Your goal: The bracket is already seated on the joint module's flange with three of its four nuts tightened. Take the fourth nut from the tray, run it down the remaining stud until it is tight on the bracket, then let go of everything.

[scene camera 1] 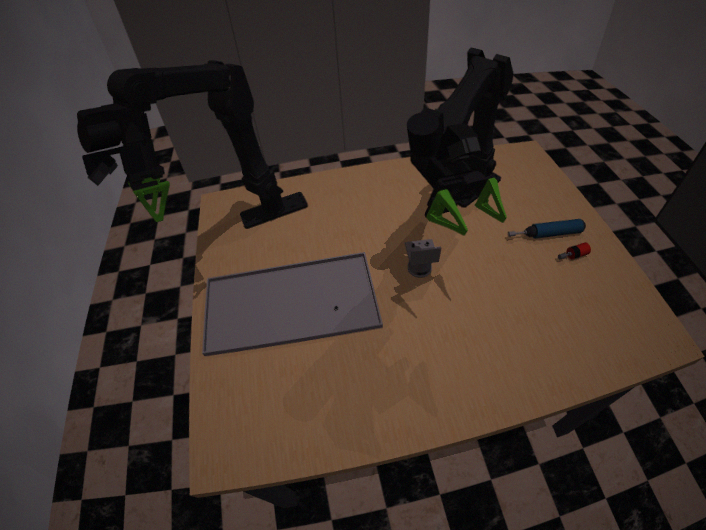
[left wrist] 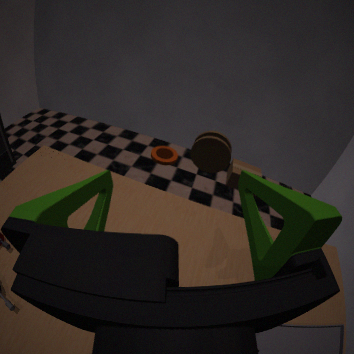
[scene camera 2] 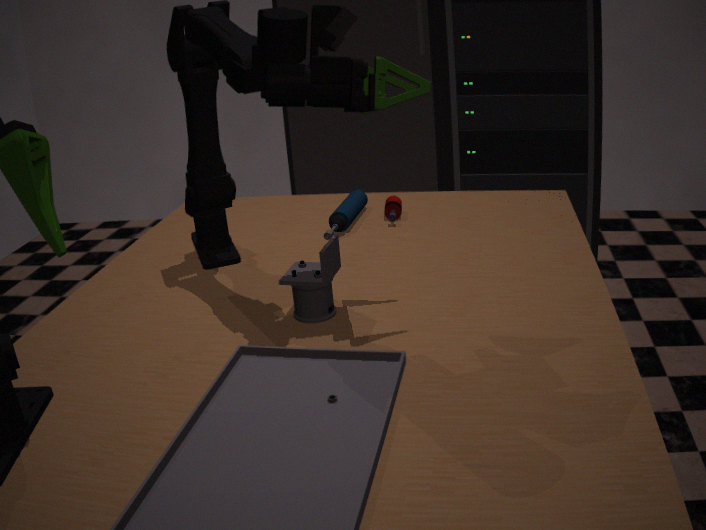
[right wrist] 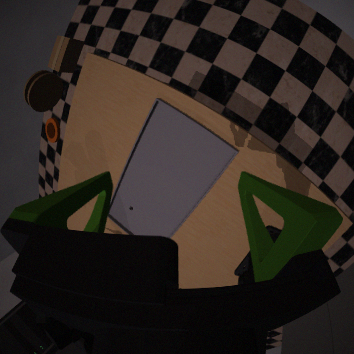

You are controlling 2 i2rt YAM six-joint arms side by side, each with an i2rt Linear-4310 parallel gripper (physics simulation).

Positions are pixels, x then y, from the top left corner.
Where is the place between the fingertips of the left gripper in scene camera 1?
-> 486,226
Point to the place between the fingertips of the right gripper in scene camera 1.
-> At 156,216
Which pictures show the grey bracket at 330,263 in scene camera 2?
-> Scene camera 1 and scene camera 2 only.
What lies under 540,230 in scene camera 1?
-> A blue driver.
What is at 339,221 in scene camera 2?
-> A blue driver.
